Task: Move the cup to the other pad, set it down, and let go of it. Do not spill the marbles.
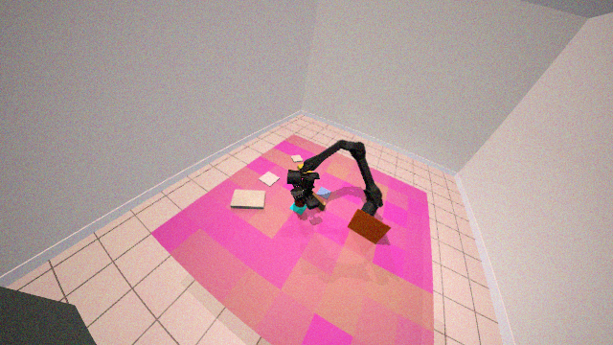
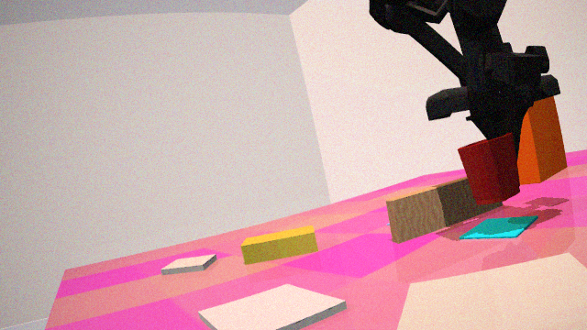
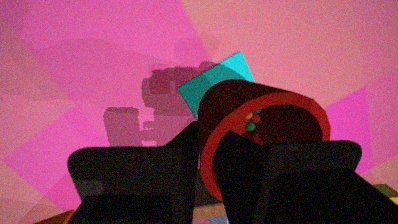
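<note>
The cyan pad is 80 mm below my gripper tip, 20 mm to the right of it and 20 mm ahead of it. Also, from my gripper tip: long wooden block: 110 mm to the right, 50 mm below, 20 mm behind; red cup: 30 mm ahead, 20 mm to the right; pale blue pad: 210 mm to the right, 80 mm below, 60 mm behind.
</note>
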